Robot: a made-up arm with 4 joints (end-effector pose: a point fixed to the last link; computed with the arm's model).
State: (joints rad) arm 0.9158 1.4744 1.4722 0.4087
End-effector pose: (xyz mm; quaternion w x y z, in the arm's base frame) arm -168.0 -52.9 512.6 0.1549 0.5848 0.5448 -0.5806
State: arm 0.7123 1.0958 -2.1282 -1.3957
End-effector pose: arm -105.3 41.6 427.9 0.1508 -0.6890 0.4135 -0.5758
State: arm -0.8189 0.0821 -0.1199 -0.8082
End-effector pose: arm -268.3 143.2 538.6 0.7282 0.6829 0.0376 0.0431
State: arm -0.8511 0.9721 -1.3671 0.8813
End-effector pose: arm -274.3 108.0 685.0 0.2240 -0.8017 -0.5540 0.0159
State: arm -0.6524 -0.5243 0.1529 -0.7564
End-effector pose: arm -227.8 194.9 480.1 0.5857 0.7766 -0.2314 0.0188
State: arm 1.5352 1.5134 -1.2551 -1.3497
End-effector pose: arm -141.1 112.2 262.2 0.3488 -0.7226 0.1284 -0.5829
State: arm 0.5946 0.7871 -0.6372 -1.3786
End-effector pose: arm -206.7 -24.6 371.0 0.3039 0.8760 0.0728 0.3673
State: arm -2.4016 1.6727 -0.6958 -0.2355
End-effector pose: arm -190.8 439.1 503.2 0.6784 0.3026 0.2650 -0.6148
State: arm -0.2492 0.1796 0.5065 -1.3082
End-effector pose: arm -291.1 52.2 577.8 0.6945 0.6565 0.2085 -0.2078
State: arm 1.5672 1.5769 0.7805 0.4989
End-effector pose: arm -162.2 -89.3 322.7 0.2911 -0.5714 -0.7462 0.1787
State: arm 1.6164 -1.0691 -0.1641 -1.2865
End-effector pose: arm -150.9 167.2 454.2 0.1759 -0.8230 0.3294 0.4281
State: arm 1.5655 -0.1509 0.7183 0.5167
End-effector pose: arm -208.9 -35.5 425.2 0.8323 -0.4474 -0.1095 0.3085
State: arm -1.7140 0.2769 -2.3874 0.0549
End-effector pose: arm -165.1 206.2 482.3 0.2343 0.3611 0.7376 0.5202
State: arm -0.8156 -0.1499 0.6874 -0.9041
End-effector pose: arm -281.3 201.9 556.5 0.6974 0.6446 -0.0462 -0.3098
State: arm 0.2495 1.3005 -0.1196 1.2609
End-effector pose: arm -162.0 -96.1 661.7 0.5125 -0.6289 -0.3862 0.4391
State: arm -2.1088 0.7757 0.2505 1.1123
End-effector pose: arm -206.3 447.1 430.7 0.5166 0.7428 -0.2805 -0.3205
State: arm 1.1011 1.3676 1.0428 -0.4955
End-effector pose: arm -187.8 -128.6 390.2 0.1868 0.6291 0.7473 -0.1041
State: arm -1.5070 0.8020 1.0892 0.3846
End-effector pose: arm -194.3 372.3 537.3 0.5723 0.4737 -0.3379 -0.5778
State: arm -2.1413 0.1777 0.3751 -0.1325
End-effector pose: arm -273.5 310.7 417.8 0.8936 0.3832 -0.1456 -0.1829
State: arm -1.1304 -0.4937 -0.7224 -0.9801
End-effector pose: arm -167.8 140.5 480.4 0.7803 0.3920 -0.1858 0.4504
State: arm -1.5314 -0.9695 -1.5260 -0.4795
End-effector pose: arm -65.1 193.0 483.6 0.5585 0.0701 0.0710 0.8235
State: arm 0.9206 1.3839 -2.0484 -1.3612
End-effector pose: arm -117.4 49.6 396.0 0.2956 -0.7025 0.3172 -0.5644
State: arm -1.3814 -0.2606 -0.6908 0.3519
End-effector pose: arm -252.3 233.3 455.2 0.4691 0.7860 0.2179 0.3384
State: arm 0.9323 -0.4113 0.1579 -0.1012
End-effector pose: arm -231.8 90.6 523.9 0.4378 -0.8806 0.1601 0.0850
